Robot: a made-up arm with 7 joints. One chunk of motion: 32 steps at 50 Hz.
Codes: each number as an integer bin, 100 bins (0 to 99) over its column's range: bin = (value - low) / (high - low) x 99, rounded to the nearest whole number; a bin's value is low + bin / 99 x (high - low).
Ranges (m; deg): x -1.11..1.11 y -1.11..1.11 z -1.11..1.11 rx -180..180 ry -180..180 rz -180..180
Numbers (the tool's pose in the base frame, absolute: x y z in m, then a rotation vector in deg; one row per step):
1: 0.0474 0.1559 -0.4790 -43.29 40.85 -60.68
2: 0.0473 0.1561 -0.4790 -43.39 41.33 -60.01
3: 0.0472 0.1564 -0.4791 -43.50 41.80 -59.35
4: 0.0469 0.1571 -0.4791 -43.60 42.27 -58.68
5: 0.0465 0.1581 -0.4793 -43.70 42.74 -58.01
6: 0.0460 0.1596 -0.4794 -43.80 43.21 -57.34
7: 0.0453 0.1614 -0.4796 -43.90 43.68 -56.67
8: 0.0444 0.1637 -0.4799 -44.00 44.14 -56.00
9: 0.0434 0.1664 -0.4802 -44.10 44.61 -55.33
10: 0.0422 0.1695 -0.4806 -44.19 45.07 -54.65
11: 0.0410 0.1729 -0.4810 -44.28 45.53 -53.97
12: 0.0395 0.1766 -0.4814 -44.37 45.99 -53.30
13: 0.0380 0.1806 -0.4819 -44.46 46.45 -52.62
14: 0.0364 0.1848 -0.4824 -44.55 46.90 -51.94
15: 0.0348 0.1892 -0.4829 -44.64 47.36 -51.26
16: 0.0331 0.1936 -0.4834 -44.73 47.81 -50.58
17: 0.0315 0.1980 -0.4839 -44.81 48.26 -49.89
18: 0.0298 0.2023 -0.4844 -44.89 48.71 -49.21
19: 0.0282 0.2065 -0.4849 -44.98 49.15 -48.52
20: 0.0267 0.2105 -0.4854 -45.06 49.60 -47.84
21: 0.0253 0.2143 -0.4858 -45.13 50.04 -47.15
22: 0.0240 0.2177 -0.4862 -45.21 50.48 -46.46
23: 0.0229 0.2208 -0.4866 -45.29 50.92 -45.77
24: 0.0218 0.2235 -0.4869 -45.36 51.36 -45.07
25: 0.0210 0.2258 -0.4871 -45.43 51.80 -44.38
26: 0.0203 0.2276 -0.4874 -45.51 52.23 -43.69
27: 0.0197 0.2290 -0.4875 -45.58 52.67 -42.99
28: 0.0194 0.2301 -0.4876 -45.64 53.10 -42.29
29: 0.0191 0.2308 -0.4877 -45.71 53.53 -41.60
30: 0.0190 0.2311 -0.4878 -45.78 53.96 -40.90
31: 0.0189 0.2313 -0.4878 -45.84 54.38 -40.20
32: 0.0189 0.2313 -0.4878 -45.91 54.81 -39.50
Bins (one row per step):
1: 52 56 28 38 61 33
2: 52 56 28 38 61 33
3: 52 56 28 38 61 33
4: 52 57 28 38 61 33
5: 52 57 28 37 61 34
6: 52 57 28 37 61 34
7: 52 57 28 37 62 34
8: 51 57 28 37 62 34
9: 51 57 28 37 62 34
10: 51 57 28 37 62 34
11: 51 57 28 37 62 35
12: 51 57 28 37 62 35
13: 51 58 28 37 62 35
14: 51 58 28 37 62 35
15: 51 58 28 37 63 35
16: 51 58 28 37 63 36
17: 51 58 28 37 63 36
18: 51 59 28 37 63 36
19: 51 59 28 37 63 36
20: 51 59 28 37 63 36
21: 51 59 28 37 63 37
22: 51 59 28 37 63 37
23: 51 59 28 37 64 37
24: 50 59 28 37 64 37
25: 50 60 28 37 64 37
26: 50 60 28 37 64 37
27: 50 60 28 37 64 38
28: 50 60 28 37 64 38
29: 50 60 28 37 64 38
30: 50 60 28 37 64 38
31: 50 60 28 37 64 38
32: 50 60 28 37 65 39

